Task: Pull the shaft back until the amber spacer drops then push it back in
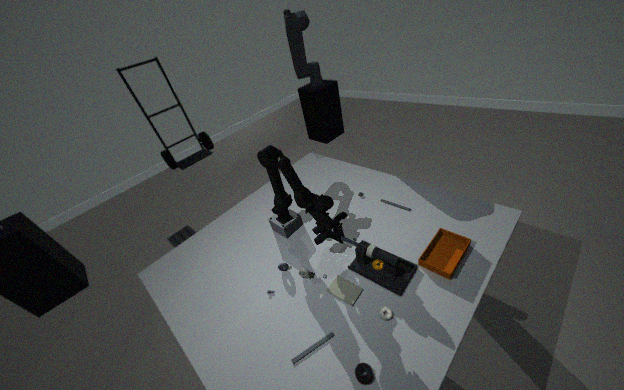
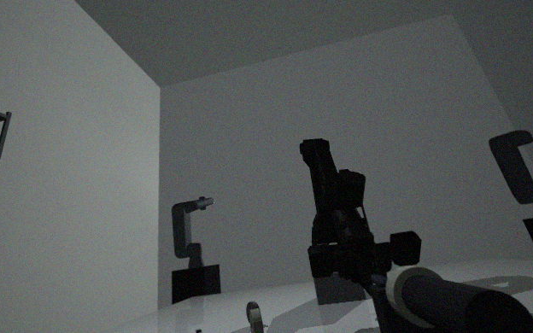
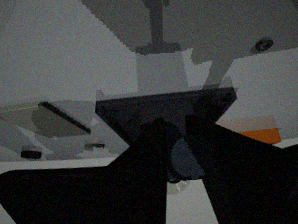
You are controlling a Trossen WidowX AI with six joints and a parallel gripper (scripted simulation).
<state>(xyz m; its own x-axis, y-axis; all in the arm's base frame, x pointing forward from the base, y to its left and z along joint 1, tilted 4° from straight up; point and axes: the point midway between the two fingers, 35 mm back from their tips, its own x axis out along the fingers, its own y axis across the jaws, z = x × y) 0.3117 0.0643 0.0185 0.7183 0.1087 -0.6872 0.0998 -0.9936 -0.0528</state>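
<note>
Right now the thin shaft is 60 mm ahead of my gripper tip, 10 mm to the left of it and 30 mm above it. Also, from my gripper tip: pale spacer: 150 mm ahead, 20 mm to the left, 30 mm above; then amber spacer: 160 mm ahead, 20 mm to the left, 40 mm below; then pale flat plate: 130 mm ahead, 150 mm to the right, 50 mm below.
</note>
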